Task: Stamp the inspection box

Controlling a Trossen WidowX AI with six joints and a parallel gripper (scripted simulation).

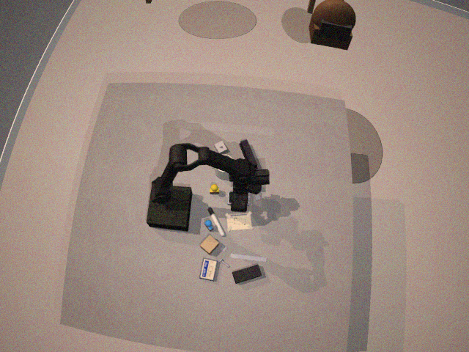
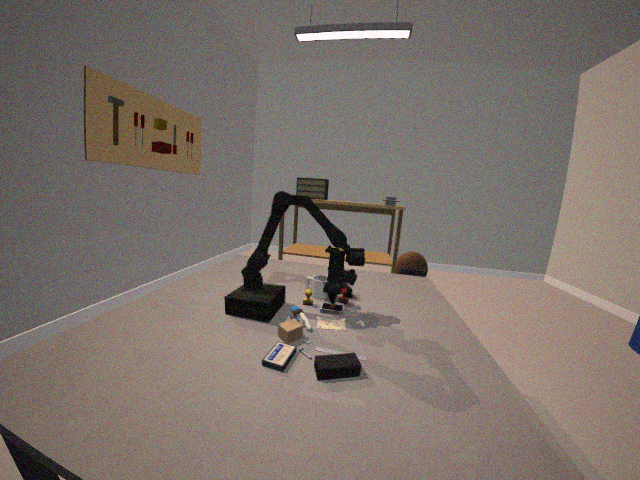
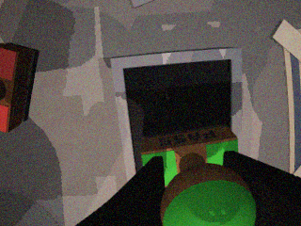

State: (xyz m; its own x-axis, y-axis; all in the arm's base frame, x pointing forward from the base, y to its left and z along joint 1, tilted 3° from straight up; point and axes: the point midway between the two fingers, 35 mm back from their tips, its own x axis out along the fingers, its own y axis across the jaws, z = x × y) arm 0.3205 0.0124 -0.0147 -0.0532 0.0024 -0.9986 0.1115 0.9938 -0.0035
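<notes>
My gripper tip is now 3 cm above the dark ink pad. The rest, counted from my gripper tip: inspection card 10 cm to the right, 4 cm below; then marker 11 cm behind, 8 cm to the right, 3 cm below; then red stamp 5 cm ahead, 8 cm to the left, 2 cm below.
</notes>
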